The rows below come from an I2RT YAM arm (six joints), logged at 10 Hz.
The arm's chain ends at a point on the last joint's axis. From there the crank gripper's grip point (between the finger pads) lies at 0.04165 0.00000 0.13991 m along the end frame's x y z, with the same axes.
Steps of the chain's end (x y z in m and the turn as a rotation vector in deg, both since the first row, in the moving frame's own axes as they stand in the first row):
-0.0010, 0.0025, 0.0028, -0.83, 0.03, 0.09
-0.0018, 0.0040, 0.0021, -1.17, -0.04, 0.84
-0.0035, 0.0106, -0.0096, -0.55, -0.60, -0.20
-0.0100, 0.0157, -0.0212, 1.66, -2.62, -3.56
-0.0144, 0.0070, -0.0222, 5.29, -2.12, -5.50
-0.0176, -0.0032, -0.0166, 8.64, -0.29, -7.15
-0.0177, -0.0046, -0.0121, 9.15, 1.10, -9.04
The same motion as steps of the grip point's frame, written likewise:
-0.0009, 0.0046, 0.0028, -0.83, 0.03, 0.09
-0.0019, 0.0075, 0.0021, -1.17, -0.04, 0.84
-0.0050, 0.0118, -0.0092, -0.55, -0.60, -0.20
-0.0166, 0.0092, -0.0195, 1.66, -2.62, -3.56
-0.0204, -0.0097, -0.0215, 5.29, -2.12, -5.50
-0.0199, -0.0293, -0.0184, 8.64, -0.29, -7.15
-0.0173, -0.0334, -0.0152, 9.15, 1.10, -9.04

